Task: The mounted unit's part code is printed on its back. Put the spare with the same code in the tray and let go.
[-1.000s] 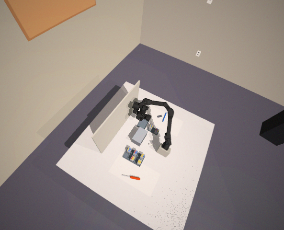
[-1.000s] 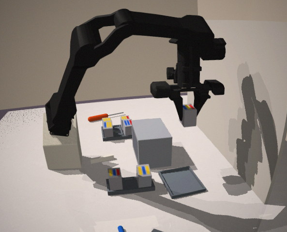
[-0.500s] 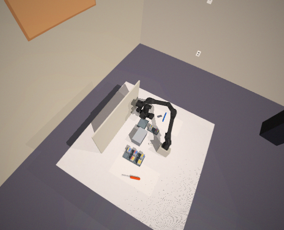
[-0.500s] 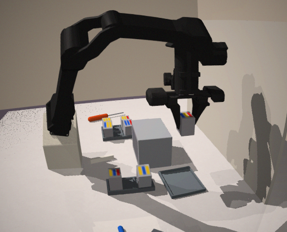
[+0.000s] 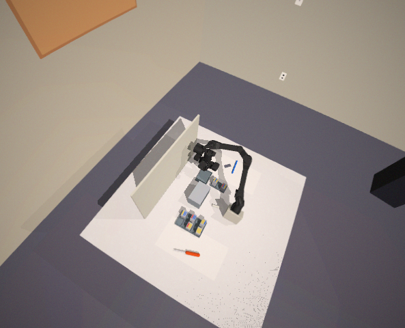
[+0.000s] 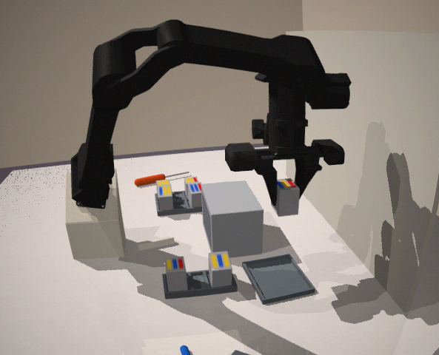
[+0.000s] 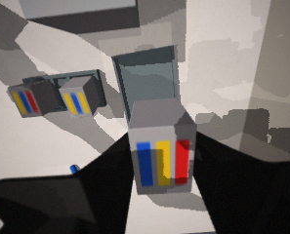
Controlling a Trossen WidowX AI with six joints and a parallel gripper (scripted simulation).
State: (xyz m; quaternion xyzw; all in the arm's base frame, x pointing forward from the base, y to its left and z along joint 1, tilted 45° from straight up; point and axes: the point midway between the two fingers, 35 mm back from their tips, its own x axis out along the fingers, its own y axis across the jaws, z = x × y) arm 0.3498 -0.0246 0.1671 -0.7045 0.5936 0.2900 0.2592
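Right now my gripper tip is 15 cm above the dark grey tray. From my gripper tip the other things lie so: grey box (18 cm to the left, 10 cm below, 8 cm behind); then beige panel (20 cm to the left, 17 cm ahead, 7 cm above); then grey spare block (2 cm above).
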